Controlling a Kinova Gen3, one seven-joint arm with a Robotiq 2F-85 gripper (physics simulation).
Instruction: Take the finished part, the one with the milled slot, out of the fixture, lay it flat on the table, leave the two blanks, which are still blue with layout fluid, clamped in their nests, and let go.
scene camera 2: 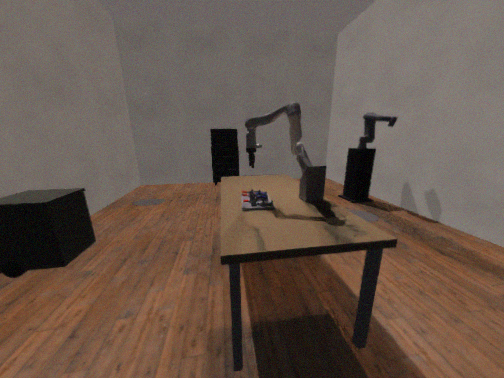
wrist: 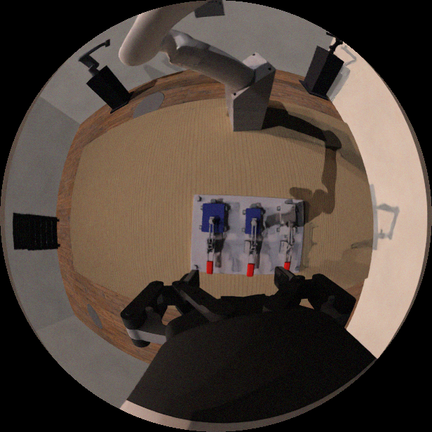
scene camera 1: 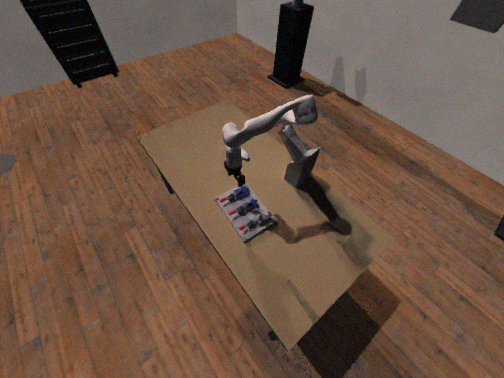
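Seen in the pictures: gripper, between the fingertips: point(scene camera 2: 251, 166) point(scene camera 1: 235, 180); arm's base, origin of its link: point(scene camera 2: 309, 174) point(scene camera 1: 299, 157).
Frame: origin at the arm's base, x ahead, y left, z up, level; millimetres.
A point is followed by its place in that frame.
The fixture plate point(scene camera 1: 234, 222) {x 535, y 8, z -188 mm} point(scene camera 2: 257, 209) {x 462, y 151, z -199 mm} point(wrist: 236, 204) lies on the table with three nests in a row. In the wrist view, blue blanks sit under clamps in the left nest, a larger blank point(wrist: 214, 215), and in the middle nest, a smaller blank point(wrist: 253, 218). A grey part point(scene camera 1: 263, 218) {x 392, y 106, z -172 mm} point(wrist: 286, 215) sits in the right nest; its slot is too small to make out. Each clamp has a red handle; whether the right clamp presses on the part is unclear. My gripper point(scene camera 1: 241, 182) {x 453, y -75, z 68 mm} point(scene camera 2: 252, 165) {x 453, y -75, z 68 mm} point(wrist: 237, 277) is open and empty, pointing down above the table, apart from the fixture, nearest the larger blank's end.
The arm's pedestal point(scene camera 1: 301, 170) {x 55, y 68, z -21 mm} point(scene camera 2: 312, 184) {x 6, y 68, z -66 mm} point(wrist: 248, 107) stands on the table point(scene camera 1: 185, 145) {x 406, y -754, z -202 mm} point(scene camera 2: 300, 235) {x 329, y 555, z -202 mm} point(wrist: 130, 190), across from the red handles. The handles point toward the table's long edge. Shadows of the arm fall beside the grey part's end of the plate.
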